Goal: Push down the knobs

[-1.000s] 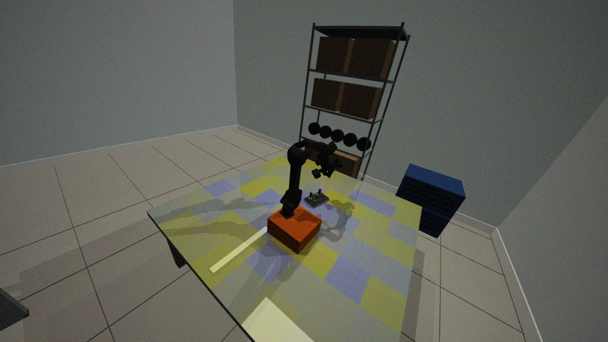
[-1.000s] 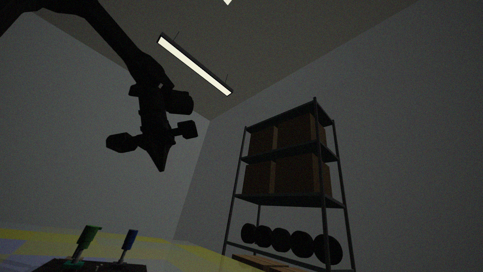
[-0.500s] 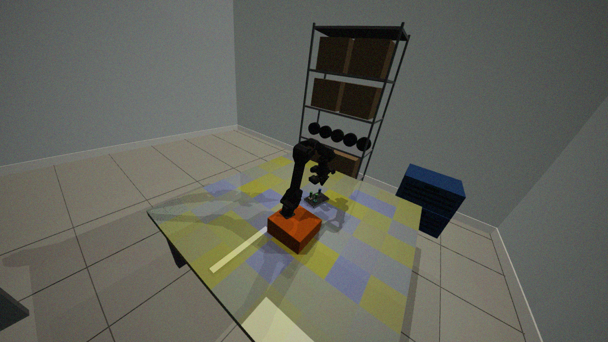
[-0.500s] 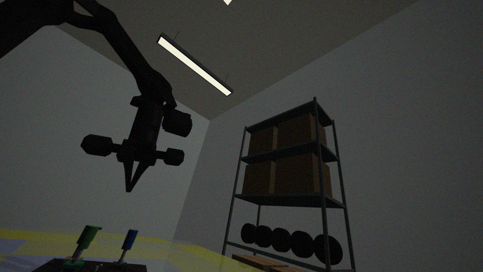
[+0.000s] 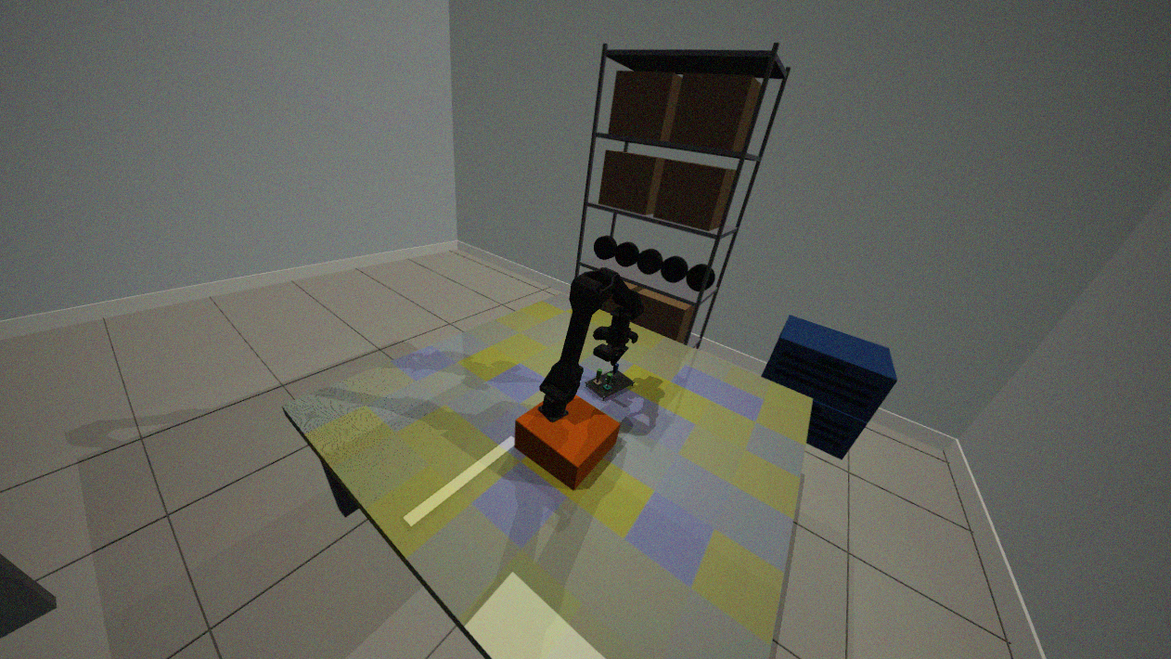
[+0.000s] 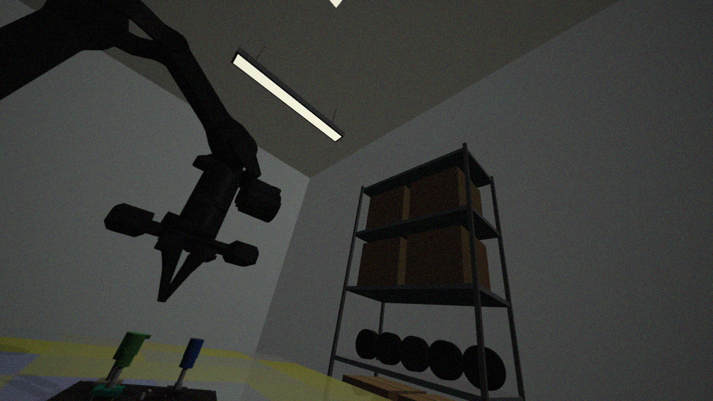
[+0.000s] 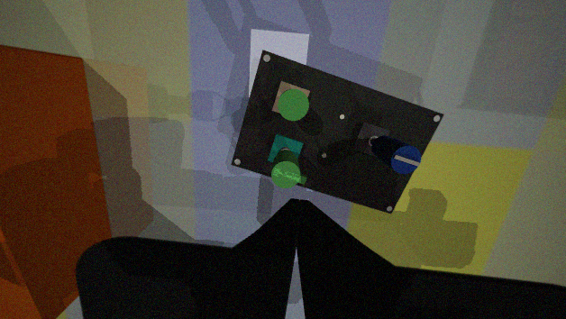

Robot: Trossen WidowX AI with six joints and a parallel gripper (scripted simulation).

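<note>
Right now the green knob is 50 mm below my gripper tip. Also, from my gripper tip: blue knob: 60 mm ahead, 50 mm below, 30 mm to the left.
</note>
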